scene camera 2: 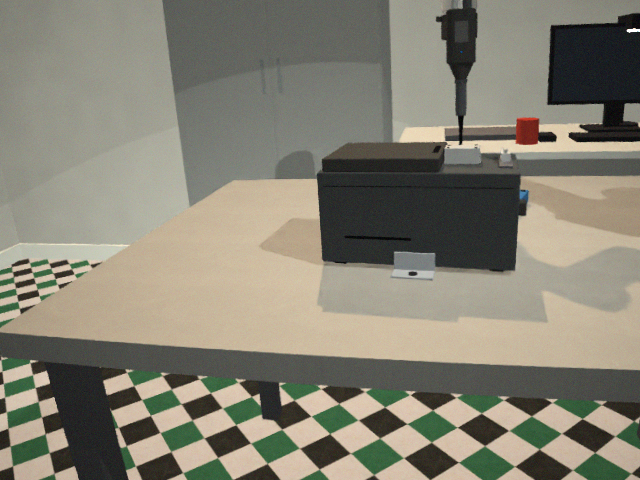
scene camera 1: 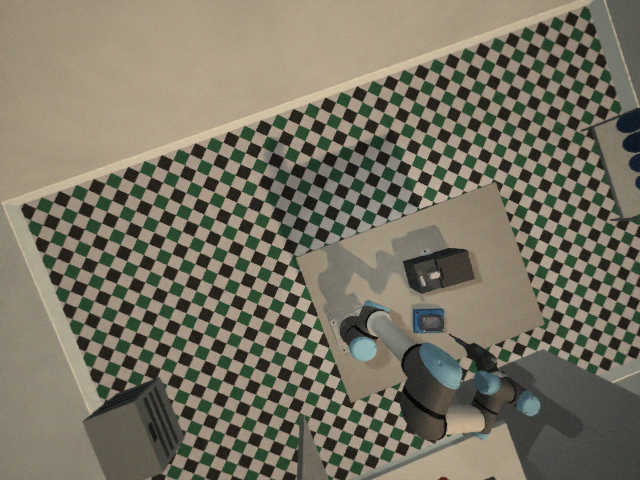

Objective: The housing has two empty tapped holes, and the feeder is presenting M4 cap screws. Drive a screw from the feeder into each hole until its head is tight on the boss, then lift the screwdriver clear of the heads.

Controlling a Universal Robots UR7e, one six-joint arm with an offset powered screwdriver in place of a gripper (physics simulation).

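The housing is a small grey part in a blue tray-like holder on the table; in scene camera 2 the feeder hides most of it. The screw feeder is a dark box with small pale blocks on top. My screwdriver points down with its thin bit. In scene camera 1 the tip shows just off the lower right of the holder; in scene camera 2 it shows behind the feeder's white block. The holes and screws are too small to make out, and whether the bit carries a screw cannot be told.
The table bears a small light bracket beside the feeder. The arm's base stands at the table's left part in scene camera 1. A desk behind holds a red mug and a monitor.
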